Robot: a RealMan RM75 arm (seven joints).
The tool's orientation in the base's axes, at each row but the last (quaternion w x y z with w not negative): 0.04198 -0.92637 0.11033 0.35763; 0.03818 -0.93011 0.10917 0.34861; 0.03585 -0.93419 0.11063 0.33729; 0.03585 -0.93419 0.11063 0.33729; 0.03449 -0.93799 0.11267 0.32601; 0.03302 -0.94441 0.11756 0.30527; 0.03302 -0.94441 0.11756 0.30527; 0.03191 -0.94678 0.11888 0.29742; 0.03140 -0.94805 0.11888 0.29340; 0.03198 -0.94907 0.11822 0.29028; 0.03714 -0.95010 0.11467 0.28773
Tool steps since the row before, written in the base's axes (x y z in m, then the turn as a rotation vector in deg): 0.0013 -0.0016 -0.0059 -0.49 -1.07 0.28; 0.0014 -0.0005 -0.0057 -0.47 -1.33 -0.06; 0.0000 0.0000 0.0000 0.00 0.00 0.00; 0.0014 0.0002 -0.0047 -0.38 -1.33 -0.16; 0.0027 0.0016 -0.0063 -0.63 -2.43 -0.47; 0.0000 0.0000 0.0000 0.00 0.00 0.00; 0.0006 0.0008 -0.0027 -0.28 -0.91 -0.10; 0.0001 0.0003 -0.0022 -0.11 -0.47 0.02; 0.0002 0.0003 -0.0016 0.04 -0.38 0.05; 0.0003 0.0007 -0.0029 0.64 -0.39 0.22; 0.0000 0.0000 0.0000 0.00 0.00 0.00
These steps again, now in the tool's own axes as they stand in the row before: 0.0052 0.0012 0.0033 -0.35 1.16 -0.05; 0.0049 0.0001 0.0033 -0.07 1.40 0.15; 0.0000 0.0000 0.0000 0.00 0.00 0.00; 0.0040 -0.0006 0.0028 0.06 1.38 0.17; 0.0057 -0.0022 0.0035 0.27 2.51 0.41; 0.0000 0.0000 0.0000 0.00 0.00 0.00; 0.0019 -0.0009 0.0020 0.02 0.95 0.12; 0.0013 -0.0003 0.0018 0.00 0.48 -0.02; 0.0010 -0.0004 0.0013 0.08 0.36 -0.11; 0.0017 -0.0008 0.0023 0.47 0.22 -0.58; 0.0000 0.0000 0.0000 0.00 0.00 0.00
